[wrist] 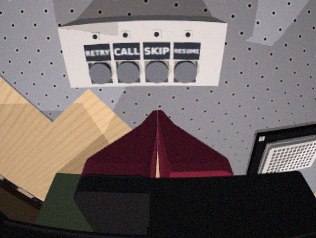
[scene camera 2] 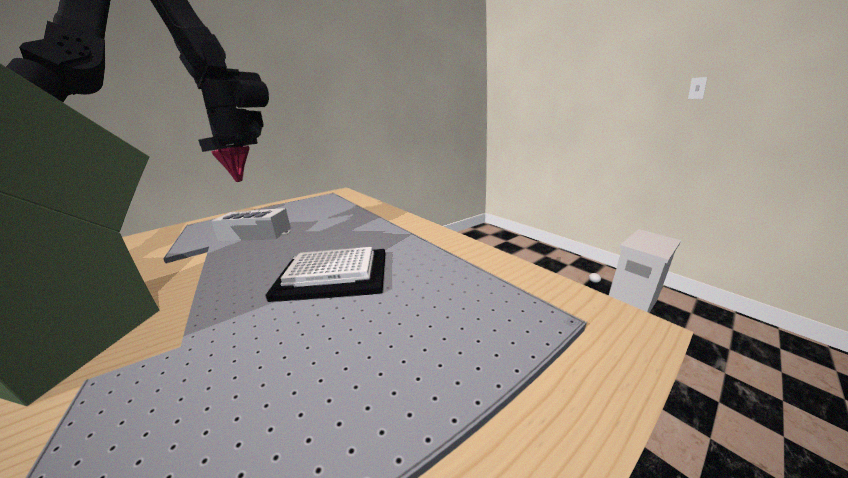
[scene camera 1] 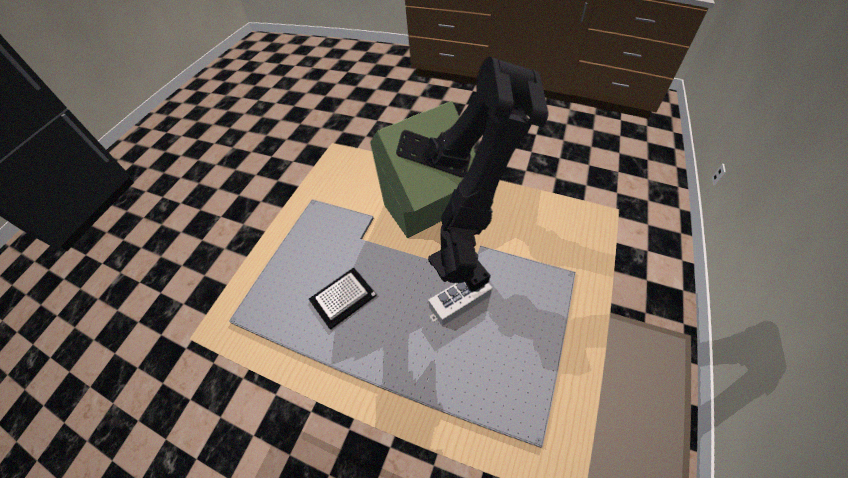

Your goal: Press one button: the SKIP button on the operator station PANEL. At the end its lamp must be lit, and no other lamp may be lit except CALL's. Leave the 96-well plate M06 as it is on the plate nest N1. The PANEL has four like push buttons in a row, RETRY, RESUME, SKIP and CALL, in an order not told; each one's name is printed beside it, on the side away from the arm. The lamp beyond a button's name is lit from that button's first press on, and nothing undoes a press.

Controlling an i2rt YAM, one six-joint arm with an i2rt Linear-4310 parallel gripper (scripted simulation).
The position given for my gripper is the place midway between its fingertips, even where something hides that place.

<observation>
I see my gripper [scene camera 2: 239, 181], a 96-well plate M06 [scene camera 2: 345, 265] and an operator station panel [wrist: 140, 38].
The 96-well plate M06 also shows in scene camera 1 [scene camera 1: 349, 283]. My gripper also shows in the wrist view [wrist: 157, 118].
</observation>
